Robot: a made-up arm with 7 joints. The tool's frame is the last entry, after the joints. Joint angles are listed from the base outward.
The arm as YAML. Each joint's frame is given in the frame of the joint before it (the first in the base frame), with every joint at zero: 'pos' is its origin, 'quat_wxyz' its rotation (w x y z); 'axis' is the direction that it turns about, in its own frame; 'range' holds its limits. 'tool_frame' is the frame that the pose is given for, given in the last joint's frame.
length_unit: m
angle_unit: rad
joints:
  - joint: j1
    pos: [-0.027, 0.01, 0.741]
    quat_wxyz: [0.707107, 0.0, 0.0, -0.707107]
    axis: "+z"
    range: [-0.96, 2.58]
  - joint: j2
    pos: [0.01, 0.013, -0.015]
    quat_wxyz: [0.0, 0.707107, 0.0, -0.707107]
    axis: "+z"
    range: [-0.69, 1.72]
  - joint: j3
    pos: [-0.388, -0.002, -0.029]
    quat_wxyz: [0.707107, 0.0, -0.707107, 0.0]
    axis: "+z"
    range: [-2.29, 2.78]
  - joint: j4
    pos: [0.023, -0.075, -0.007]
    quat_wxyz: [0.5, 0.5, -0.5, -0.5]
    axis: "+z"
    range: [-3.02, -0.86]
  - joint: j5
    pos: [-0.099, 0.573, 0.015]
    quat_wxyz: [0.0, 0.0, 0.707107, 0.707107]
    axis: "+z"
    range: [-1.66, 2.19]
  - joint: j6
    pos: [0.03, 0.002, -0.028]
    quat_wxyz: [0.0, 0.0, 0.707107, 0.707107]
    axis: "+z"
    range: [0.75, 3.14]
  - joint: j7
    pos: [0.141, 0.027, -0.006]
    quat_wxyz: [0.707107, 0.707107, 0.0, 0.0]
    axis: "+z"
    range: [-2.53, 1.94]
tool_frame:
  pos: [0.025, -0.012, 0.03]
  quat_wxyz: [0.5, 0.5, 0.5, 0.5]
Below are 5 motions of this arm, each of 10 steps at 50 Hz.
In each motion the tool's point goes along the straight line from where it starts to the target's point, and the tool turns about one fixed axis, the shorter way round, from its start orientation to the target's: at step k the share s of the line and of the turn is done. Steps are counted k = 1, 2, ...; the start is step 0. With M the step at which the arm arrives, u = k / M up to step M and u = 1 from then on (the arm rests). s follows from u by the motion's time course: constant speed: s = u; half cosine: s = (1 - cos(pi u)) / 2; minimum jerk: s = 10 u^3 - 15 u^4 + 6 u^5.
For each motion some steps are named. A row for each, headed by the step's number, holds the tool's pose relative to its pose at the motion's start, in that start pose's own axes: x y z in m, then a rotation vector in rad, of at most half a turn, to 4 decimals.
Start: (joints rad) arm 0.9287 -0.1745 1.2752 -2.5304 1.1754 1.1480 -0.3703
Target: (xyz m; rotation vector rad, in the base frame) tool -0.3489 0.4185 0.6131 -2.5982 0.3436 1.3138
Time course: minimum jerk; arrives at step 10
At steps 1, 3, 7, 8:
1: 0.0001 0.0001 0.0000 -0.0003 -0.0005 -0.0007
3: 0.0019 0.0023 0.0006 -0.0056 -0.0104 -0.0139
7: 0.0098 0.0119 0.0032 -0.0288 -0.0535 -0.0715
8: 0.0110 0.0134 0.0036 -0.0324 -0.0602 -0.0805

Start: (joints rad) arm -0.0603 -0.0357 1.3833 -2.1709 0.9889 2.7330 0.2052
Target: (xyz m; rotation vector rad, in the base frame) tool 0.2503 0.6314 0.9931 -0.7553 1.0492 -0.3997
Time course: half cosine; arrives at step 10
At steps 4, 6, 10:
4: -0.0193 -0.0070 -0.0083 0.0270 -0.0760 -0.0173
6: -0.0366 -0.0132 -0.0157 0.0512 -0.1440 -0.0328
10: -0.0559 -0.0202 -0.0240 0.0782 -0.2200 -0.0501

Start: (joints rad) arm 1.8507 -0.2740 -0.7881 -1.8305 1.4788 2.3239 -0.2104
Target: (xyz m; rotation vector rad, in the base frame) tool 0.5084 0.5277 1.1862 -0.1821 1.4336 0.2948
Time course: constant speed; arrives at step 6
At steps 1, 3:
1: -0.0026 0.0007 -0.0007 0.0042 -0.0064 0.0032
3: -0.0078 0.0020 -0.0021 0.0126 -0.0191 0.0096

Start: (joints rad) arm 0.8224 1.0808 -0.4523 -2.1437 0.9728 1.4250 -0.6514
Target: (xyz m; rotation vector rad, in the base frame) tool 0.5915 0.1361 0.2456 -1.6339 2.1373 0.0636
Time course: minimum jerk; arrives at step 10
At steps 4, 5, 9, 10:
4: -0.0275 -0.0214 -0.0041 0.0116 -0.0023 -0.0282
5: -0.0433 -0.0337 -0.0065 0.0183 -0.0036 -0.0443
9: -0.0858 -0.0669 -0.0129 0.0363 -0.0071 -0.0879
10: -0.0865 -0.0674 -0.0130 0.0366 -0.0072 -0.0887

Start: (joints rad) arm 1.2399 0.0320 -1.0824 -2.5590 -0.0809 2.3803 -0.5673
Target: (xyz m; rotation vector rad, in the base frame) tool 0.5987 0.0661 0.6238 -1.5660 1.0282 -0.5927
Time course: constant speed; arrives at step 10
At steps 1, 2, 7, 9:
1: 0.0043 0.0071 -0.0074 -0.0034 0.0224 0.0162
2: 0.0085 0.0142 -0.0148 -0.0067 0.0449 0.0325
7: 0.0298 0.0496 -0.0518 -0.0236 0.1571 0.1137
9: 0.0383 0.0637 -0.0666 -0.0303 0.2020 0.1462

